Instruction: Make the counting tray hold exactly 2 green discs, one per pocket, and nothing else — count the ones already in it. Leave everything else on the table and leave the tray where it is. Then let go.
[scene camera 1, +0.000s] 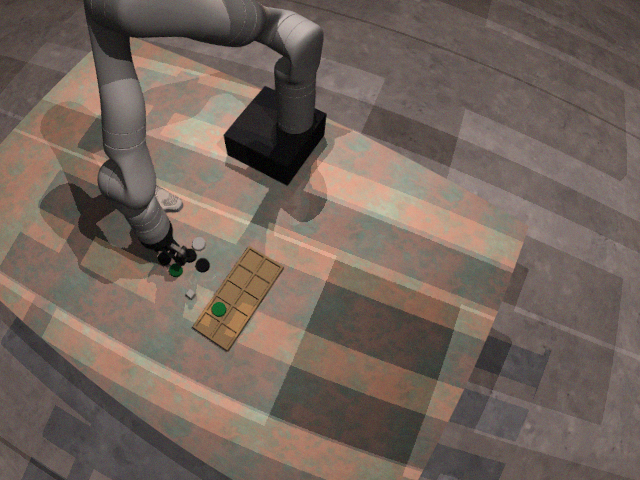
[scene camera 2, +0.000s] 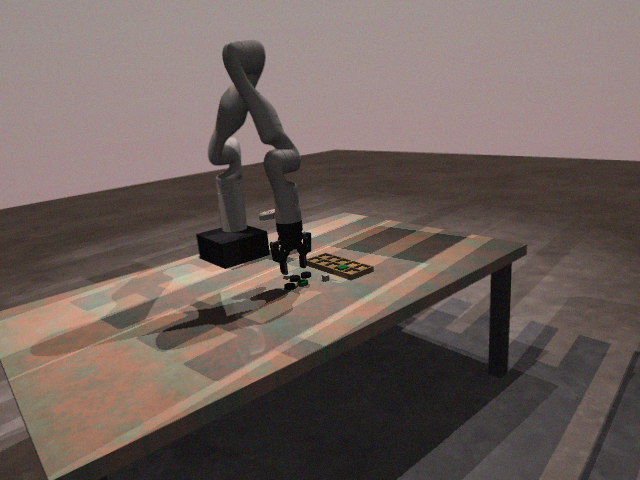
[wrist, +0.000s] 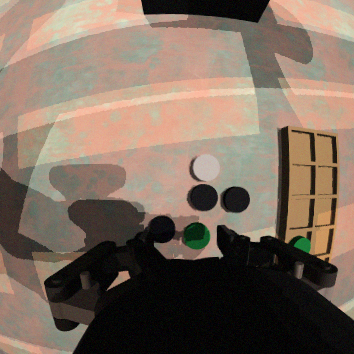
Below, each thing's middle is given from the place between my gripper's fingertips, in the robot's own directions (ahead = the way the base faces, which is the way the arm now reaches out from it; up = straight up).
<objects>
The counting tray (scene camera 1: 252, 277) is 10 mm behind my hand, 180 mm to the left of it and 40 mm below it.
</objects>
